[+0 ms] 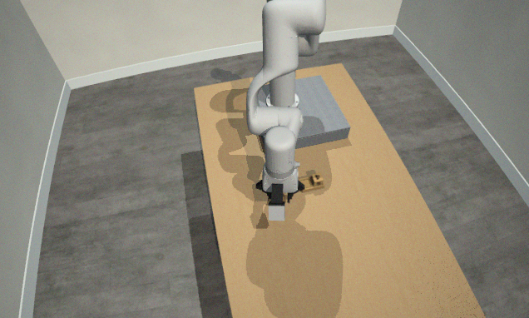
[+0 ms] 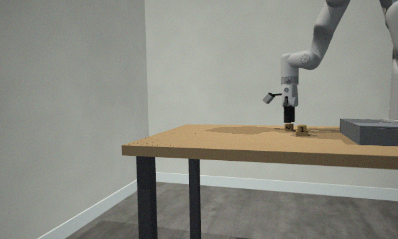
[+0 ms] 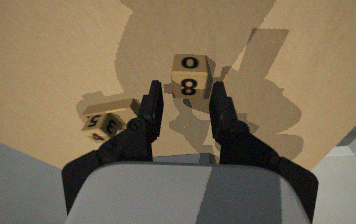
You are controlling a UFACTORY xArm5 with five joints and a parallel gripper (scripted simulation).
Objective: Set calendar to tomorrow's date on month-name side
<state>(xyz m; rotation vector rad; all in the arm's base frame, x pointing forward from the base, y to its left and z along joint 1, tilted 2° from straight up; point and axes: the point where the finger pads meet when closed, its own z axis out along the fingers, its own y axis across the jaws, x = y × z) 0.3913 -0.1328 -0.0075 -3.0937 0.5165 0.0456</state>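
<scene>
My gripper is now 40 mm above the wooden cube. Also, from my hand: wooden tray: 120 mm to the left, 50 mm below, 40 mm behind.
</scene>
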